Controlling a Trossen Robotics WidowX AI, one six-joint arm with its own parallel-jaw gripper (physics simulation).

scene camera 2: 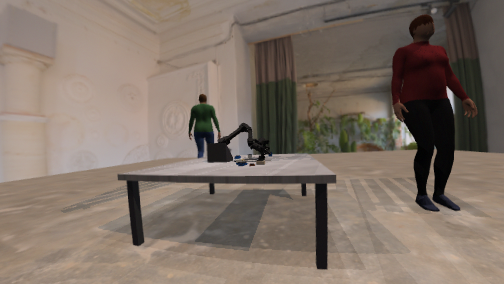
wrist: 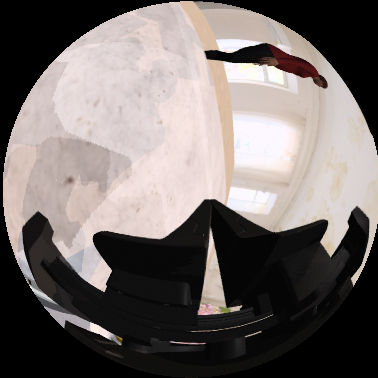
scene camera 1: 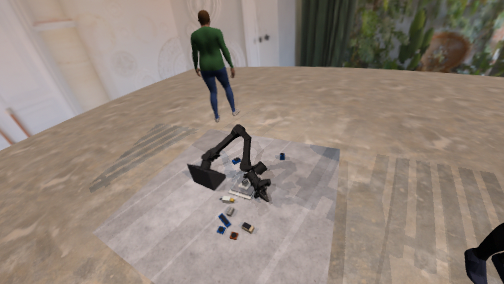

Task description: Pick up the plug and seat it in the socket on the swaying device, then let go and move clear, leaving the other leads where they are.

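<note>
My gripper [scene camera 1: 268, 200] [wrist: 208, 204] is shut, its two fingertips meeting with no object visible between them. It is low over the table, just right of the device in scene camera 1. The device [scene camera 1: 244, 185], a pale plate with a small grey block on it, is partly covered by the arm; its socket cannot be made out. A white-and-yellow piece [scene camera 1: 227, 199] lies in front of the device, to its left. Which thing is the plug is too small to tell. The device and the plug cannot be made out in the wrist view.
On the table [scene camera 1: 165, 215] [scene camera 2: 225, 178] lie a grey block [scene camera 1: 230, 211], a long blue part [scene camera 1: 224, 220], a small blue part [scene camera 1: 221, 230], an orange-red part [scene camera 1: 234, 235] and a black-and-tan block [scene camera 1: 248, 227]. Two blue parts [scene camera 1: 236, 160] [scene camera 1: 282, 156] lie farther back. Two people stand beyond the table.
</note>
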